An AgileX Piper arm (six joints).
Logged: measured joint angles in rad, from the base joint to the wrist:
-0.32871, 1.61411, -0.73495, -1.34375, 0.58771, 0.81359
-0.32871, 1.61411, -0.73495, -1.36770, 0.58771, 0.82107
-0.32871, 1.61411, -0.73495, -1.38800, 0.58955, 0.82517
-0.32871, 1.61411, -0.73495, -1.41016, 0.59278, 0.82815
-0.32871, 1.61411, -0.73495, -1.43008, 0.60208, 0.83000
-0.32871, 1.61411, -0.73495, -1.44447, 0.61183, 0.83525
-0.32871, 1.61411, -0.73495, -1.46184, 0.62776, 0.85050
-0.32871, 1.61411, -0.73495, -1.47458, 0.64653, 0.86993
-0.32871, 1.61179, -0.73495, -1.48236, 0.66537, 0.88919
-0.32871, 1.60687, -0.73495, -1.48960, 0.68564, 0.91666
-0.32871, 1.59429, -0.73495, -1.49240, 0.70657, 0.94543
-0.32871, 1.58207, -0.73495, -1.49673, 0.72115, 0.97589
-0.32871, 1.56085, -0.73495, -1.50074, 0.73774, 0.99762
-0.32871, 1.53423, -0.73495, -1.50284, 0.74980, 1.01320
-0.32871, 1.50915, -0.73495, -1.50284, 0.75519, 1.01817
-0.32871, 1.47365, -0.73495, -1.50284, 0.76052, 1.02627
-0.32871, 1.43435, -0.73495, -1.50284, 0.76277, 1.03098
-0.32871, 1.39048, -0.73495, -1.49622, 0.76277, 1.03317
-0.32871, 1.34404, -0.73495, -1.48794, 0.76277, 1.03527
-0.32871, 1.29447, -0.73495, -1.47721, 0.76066, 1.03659
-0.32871, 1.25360, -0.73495, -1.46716, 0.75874, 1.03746
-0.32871, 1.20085, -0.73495, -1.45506, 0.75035, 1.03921
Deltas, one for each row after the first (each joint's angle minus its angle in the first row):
0.00000, 0.00000, 0.00000, -0.02395, 0.00000, 0.00748
0.00000, 0.00000, 0.00000, -0.04425, 0.00184, 0.01158
0.00000, 0.00000, 0.00000, -0.06641, 0.00507, 0.01456
0.00000, 0.00000, 0.00000, -0.08633, 0.01437, 0.01641
0.00000, 0.00000, 0.00000, -0.10072, 0.02412, 0.02166
0.00000, 0.00000, 0.00000, -0.11809, 0.04005, 0.03691
0.00000, 0.00000, 0.00000, -0.13083, 0.05882, 0.05634
0.00000, -0.00232, 0.00000, -0.13861, 0.07766, 0.07560
0.00000, -0.00724, 0.00000, -0.14585, 0.09793, 0.10307
0.00000, -0.01982, 0.00000, -0.14865, 0.11886, 0.13184
0.00000, -0.03204, 0.00000, -0.15298, 0.13344, 0.16230
0.00000, -0.05326, 0.00000, -0.15699, 0.15003, 0.18403
0.00000, -0.07988, 0.00000, -0.15909, 0.16209, 0.19961
0.00000, -0.10496, 0.00000, -0.15909, 0.16748, 0.20458
0.00000, -0.14046, 0.00000, -0.15909, 0.17281, 0.21268
0.00000, -0.17976, 0.00000, -0.15909, 0.17506, 0.21739
0.00000, -0.22363, 0.00000, -0.15247, 0.17506, 0.21958
0.00000, -0.27007, 0.00000, -0.14419, 0.17506, 0.22168
0.00000, -0.31964, 0.00000, -0.13346, 0.17295, 0.22300
0.00000, -0.36051, 0.00000, -0.12341, 0.17103, 0.22387
0.00000, -0.41326, 0.00000, -0.11131, 0.16264, 0.22562

